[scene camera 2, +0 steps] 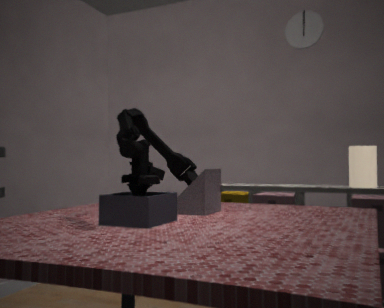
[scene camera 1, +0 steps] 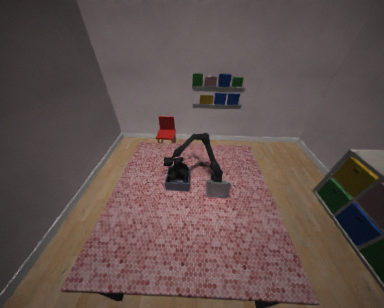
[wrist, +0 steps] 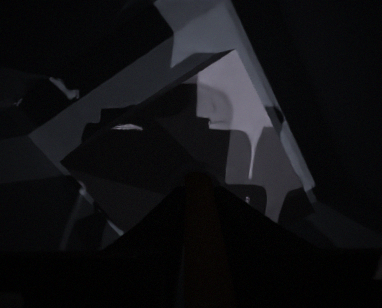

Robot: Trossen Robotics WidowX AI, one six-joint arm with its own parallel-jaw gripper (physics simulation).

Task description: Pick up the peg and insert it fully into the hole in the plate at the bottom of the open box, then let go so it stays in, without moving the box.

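Where they show: gripper, fingertip midpoint: [scene camera 1: 177, 177] [wrist: 199, 195]; arm's base at its link origin: [scene camera 2: 196, 184] [scene camera 1: 217, 181].
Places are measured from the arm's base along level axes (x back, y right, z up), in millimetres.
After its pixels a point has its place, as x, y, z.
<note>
The dark grey open box [scene camera 1: 178, 186] @(-307, -58, -51) [scene camera 2: 120, 210] @(-425, 36, -61) stands on the table, and its inside fills much of the wrist view. My black gripper [scene camera 1: 177, 174] @(-332, 34, -52) [scene camera 2: 139, 190] [wrist: 199, 195] @(-332, 34, -52) points down into it, shut on the peg. The peg [wrist: 207, 245] @(-326, 31, -12) shows as a dark brown bar between the fingers in the wrist view. Its far end meets the shadowed plate [wrist: 245, 107] @(-303, -1, -54) at a faint dark rounded outline. The hole and how deep the peg sits cannot be made out. The box walls hide the fingertips in the second scene view.
The table [scene camera 1: 195, 240] @(-120, -409, -112) [scene camera 2: 260, 245] @(-479, -456, -112) has a pink hexagon pattern. The grey wedge-shaped arm base [scene camera 1: 218, 189] @(7, -72, -3) [scene camera 2: 207, 192] @(-53, -78, -25) stands beside the box. The arm arches from it over to the box. A red chair [scene camera 1: 166, 134] and a drawer shelf with a blue drawer [scene camera 1: 358, 223] stand beyond the table.
</note>
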